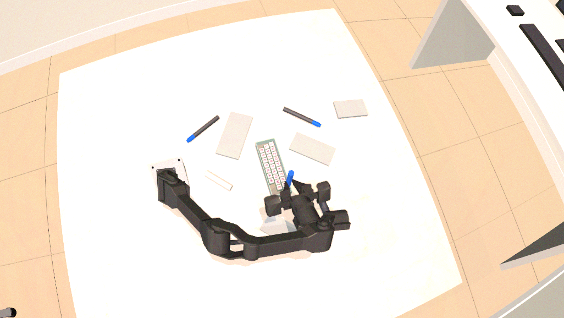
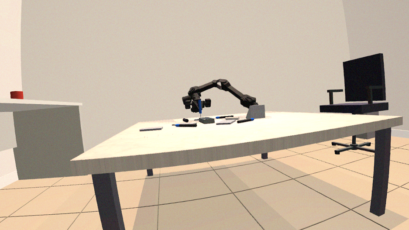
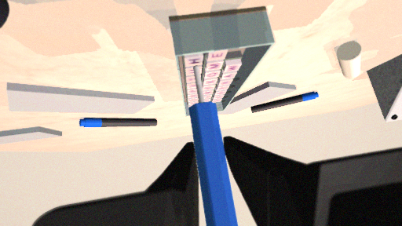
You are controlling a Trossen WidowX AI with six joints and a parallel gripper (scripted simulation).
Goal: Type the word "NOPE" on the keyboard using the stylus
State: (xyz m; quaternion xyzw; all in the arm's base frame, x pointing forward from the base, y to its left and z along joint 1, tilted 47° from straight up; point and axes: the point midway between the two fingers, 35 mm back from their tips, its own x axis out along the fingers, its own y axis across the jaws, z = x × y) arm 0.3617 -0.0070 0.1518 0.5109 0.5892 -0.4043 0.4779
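The P key is 10 mm behind my gripper tip, 90 mm to the left of it and 70 mm below it. Round my gripper tip: stylus: 110 mm ahead, 90 mm to the right, 70 mm below.
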